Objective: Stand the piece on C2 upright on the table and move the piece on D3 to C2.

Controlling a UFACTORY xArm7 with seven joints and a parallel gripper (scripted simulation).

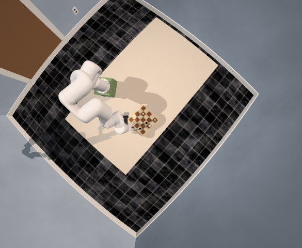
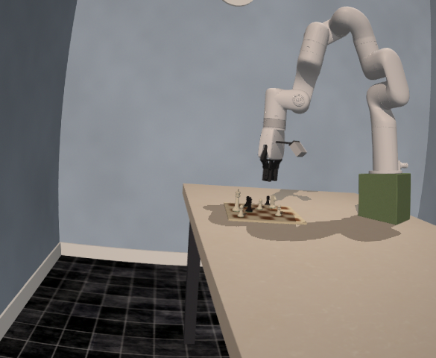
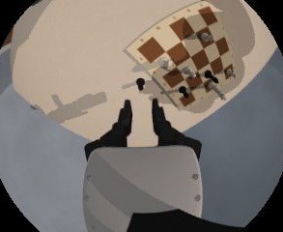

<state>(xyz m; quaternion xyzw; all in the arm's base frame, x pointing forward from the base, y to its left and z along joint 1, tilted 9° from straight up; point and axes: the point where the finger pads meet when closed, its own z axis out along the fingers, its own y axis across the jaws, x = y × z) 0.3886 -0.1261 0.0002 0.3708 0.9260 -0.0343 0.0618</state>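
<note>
My hand is 5 cm short of the chessboard, 14 cm to the right of it and 10 cm above it.
</note>
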